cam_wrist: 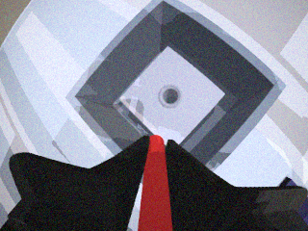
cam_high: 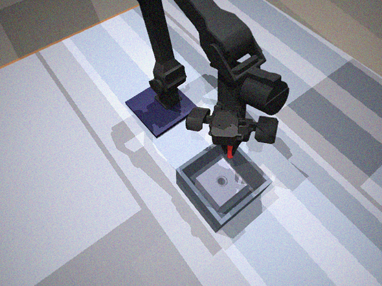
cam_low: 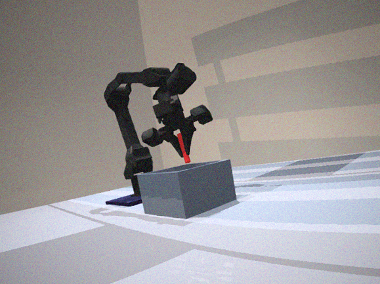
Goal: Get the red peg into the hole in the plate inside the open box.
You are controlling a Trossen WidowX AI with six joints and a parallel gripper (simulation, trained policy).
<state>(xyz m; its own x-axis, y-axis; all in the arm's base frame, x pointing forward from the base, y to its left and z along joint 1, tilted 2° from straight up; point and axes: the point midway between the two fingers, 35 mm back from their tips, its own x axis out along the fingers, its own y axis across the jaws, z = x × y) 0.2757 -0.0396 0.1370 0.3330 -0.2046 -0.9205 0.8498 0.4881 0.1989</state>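
The pale plate is 80 mm below my gripper tip, 40 mm to the right of it and 20 mm ahead of it. From my gripper tip the other things lie so: grey box: 100 mm below, 40 mm to the right, 20 mm ahead; red peg: 20 mm above, 10 mm to the left, 10 mm behind.
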